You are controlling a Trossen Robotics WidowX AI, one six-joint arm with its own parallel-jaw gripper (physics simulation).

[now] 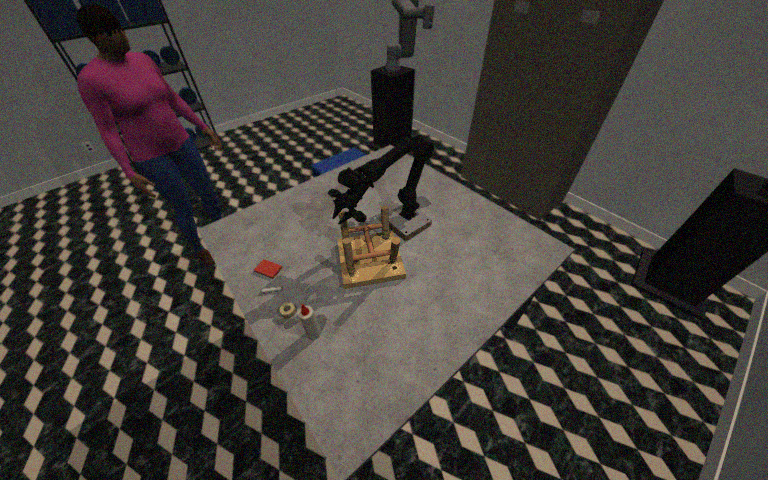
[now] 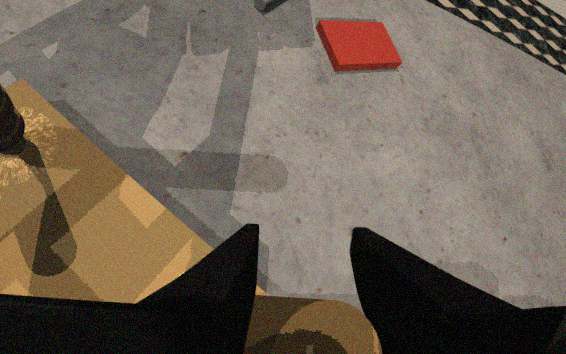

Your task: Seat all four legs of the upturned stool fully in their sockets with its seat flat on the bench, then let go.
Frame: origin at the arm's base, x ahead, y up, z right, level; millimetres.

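Seen in the pictures: gripper, fingertip midpoint: (image 1: 335, 221) (image 2: 305, 238); arm's base at its link origin: (image 1: 408, 214).
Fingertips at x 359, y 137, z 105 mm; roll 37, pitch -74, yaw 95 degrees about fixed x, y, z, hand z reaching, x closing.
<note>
Pixels of each thing's middle, then the offset from my fingertips to it. "spot": a spot on its surface instead. Level surfaces: height alone.
- pale wooden slab at the middle of its body: (image 1: 370, 257) dy -162, dx -45, dz -143 mm
- grey bench at its surface level: dy -178 mm
- far right leg at a spot on its surface: (image 1: 385, 222) spot: dy -44, dx -166, dz -128 mm
- dark hole at a spot on its surface: (image 1: 394, 267) spot: dy -155, dx -70, dz -263 mm
- far left leg at a spot on its surface: (image 2: 325, 317) spot: dy +23, dx -24, dz -5 mm
- red block at the middle of its body: (image 2: 359, 44) (image 1: 268, 268) dy -172, dx +288, dz +155 mm
- small white stick at the middle of its body: (image 1: 272, 289) dy -169, dx +340, dz +46 mm
- pale ring at the middle of its body: (image 1: 287, 310) dy -164, dx +354, dz -87 mm
- white bottle with a red tip, body centre: (image 1: 308, 320) dy -80, dx +344, dz -230 mm
The upturned stool's seat, a pale wooden slab (image 1: 367, 278) (image 2: 107, 240), lies on the grey bench (image 1: 453, 271) (image 2: 450, 150). Wooden legs stand up from it: a near left leg (image 1: 348, 259), a near right leg (image 1: 394, 251) and a far right leg (image 1: 385, 222). Reddish stretchers (image 1: 369, 241) join between them. A dark hole (image 1: 394, 267) shows in the seat right in front of the near right leg's foot. My gripper (image 1: 347, 217) (image 2: 305, 238) is shut on the top of the far left leg (image 1: 344, 229) (image 2: 325, 317). How deep the legs sit in their sockets cannot be told.
A red block (image 1: 267, 268) (image 2: 359, 45), a small white stick (image 1: 270, 289), a pale ring (image 1: 287, 309) and a white bottle with a red tip (image 1: 309, 323) are left of the stool. My arm's base (image 1: 416, 225) stands behind right. A person (image 1: 135, 107) stands beyond the left edge.
</note>
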